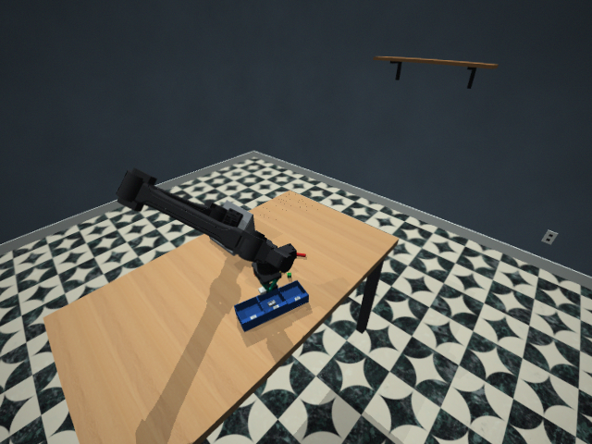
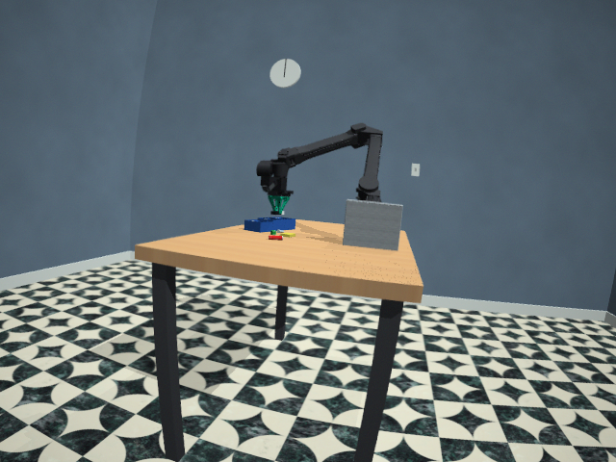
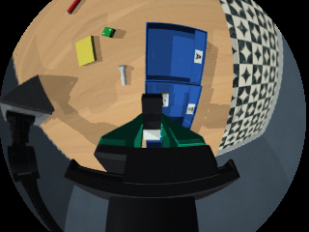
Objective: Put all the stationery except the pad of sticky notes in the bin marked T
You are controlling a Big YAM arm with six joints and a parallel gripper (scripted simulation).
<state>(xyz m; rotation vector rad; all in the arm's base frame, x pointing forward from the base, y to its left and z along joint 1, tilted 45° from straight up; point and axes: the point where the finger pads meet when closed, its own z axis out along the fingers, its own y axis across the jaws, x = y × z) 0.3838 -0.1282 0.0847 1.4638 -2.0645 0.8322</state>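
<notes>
Now: the blue bin 30 mm ahead of my hand, 10 mm to the right of it and 60 mm below it. Round my hand: small green item: 30 mm behind, 140 mm to the left, 70 mm below; then white object: 20 mm ahead, 10 mm to the right, 60 mm below; then black-and-white marker-like item: 10 mm to the right.
</notes>
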